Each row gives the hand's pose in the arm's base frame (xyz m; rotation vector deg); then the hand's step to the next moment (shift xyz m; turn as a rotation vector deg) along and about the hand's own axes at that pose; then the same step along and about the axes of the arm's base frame.
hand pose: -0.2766 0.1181 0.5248 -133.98 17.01 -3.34
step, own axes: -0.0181 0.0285 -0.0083 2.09 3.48 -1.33
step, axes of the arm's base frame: -0.0243 -0.0210 -0.0134 1.18 -3.78 -1.61
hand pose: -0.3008 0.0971 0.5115 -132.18 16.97 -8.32
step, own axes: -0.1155 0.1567 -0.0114 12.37 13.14 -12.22
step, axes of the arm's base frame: -0.1400 -0.0819 -0.1082 7.35 -20.49 -1.12
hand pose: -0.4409 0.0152 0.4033 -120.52 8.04 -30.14
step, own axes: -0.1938 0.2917 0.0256 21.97 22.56 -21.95
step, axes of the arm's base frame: -0.1343 -0.0858 -0.3129 12.88 -36.14 -1.24
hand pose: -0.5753 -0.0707 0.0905 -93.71 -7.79 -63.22
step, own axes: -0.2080 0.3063 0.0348 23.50 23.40 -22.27
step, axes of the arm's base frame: 0.0852 -0.0008 -0.3620 14.05 -37.39 -0.77
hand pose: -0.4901 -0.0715 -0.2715 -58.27 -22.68 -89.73
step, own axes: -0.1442 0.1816 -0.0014 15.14 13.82 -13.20
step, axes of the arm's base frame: 0.1601 0.0396 -0.1631 8.33 -22.91 0.50
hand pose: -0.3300 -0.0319 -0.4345 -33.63 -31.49 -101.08
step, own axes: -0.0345 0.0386 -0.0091 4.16 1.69 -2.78
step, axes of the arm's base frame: 0.0444 0.0098 -0.0264 0.35 -5.23 0.64
